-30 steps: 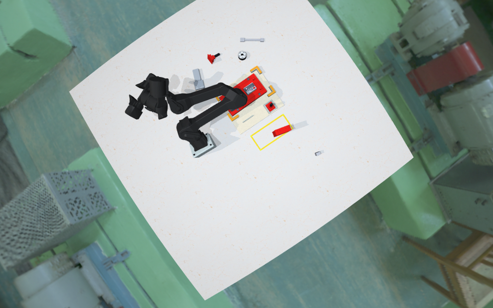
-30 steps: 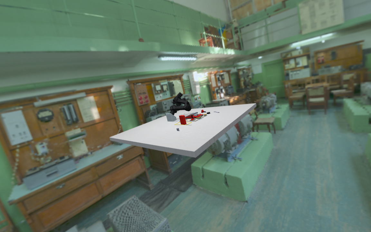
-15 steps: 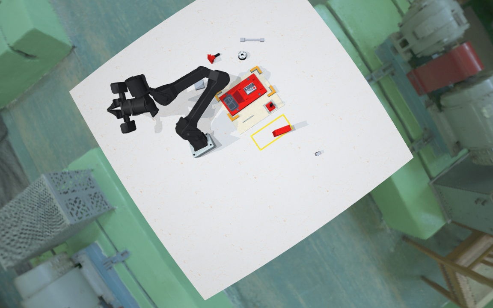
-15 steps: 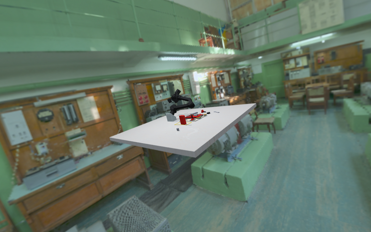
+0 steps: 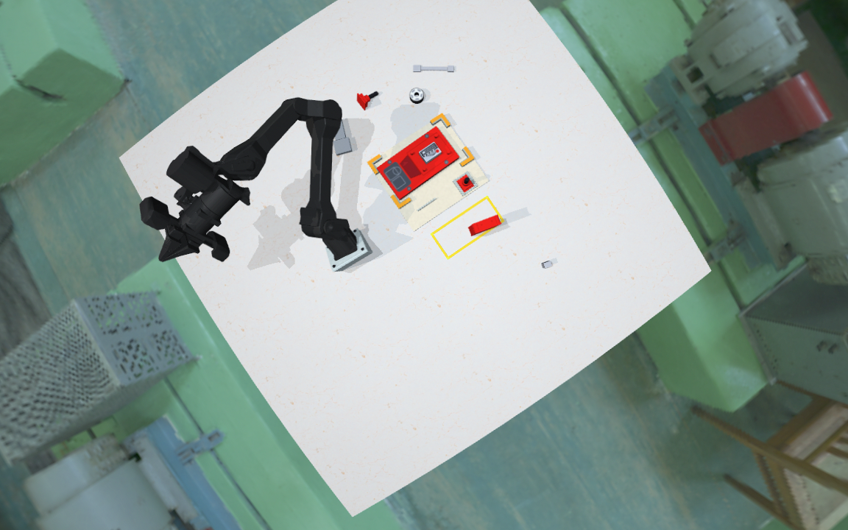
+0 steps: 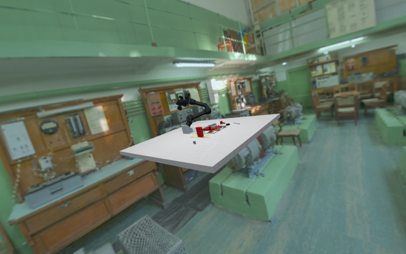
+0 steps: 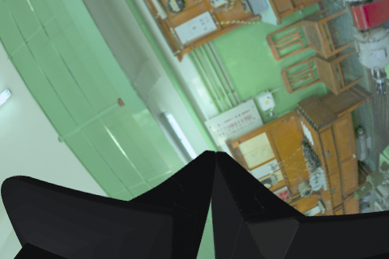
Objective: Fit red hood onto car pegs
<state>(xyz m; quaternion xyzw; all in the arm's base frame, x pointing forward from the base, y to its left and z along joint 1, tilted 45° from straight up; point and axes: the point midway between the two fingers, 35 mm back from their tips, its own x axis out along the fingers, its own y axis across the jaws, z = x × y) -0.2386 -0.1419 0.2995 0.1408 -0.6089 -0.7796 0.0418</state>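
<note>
My gripper tip is now 65 cm short of the red hood, 20 cm to the left of it and 30 cm above it. From my gripper tip the other things lie so: grey axle (73 cm ahead, 27 cm to the left, 35 cm below); wheel (65 cm ahead, 21 cm to the left, 34 cm below).
</note>
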